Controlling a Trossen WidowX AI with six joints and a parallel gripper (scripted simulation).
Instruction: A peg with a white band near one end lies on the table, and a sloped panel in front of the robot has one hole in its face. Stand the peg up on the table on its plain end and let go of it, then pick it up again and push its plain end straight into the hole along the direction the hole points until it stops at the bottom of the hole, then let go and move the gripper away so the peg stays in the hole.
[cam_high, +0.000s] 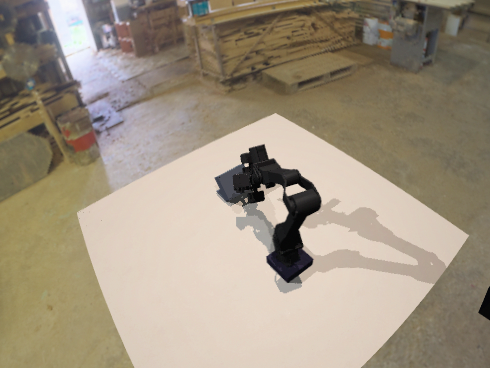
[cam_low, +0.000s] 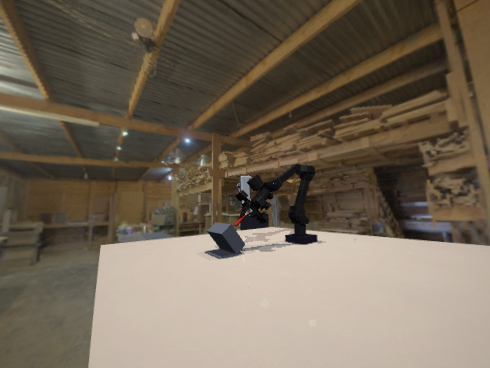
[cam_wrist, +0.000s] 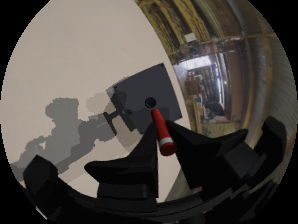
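Now: gripper tip 80 mm short of the sloped panel, 10 mm to the left of it and 70 mm above it. Also, from my gripper tip: peg (10 mm behind, 10 mm above).
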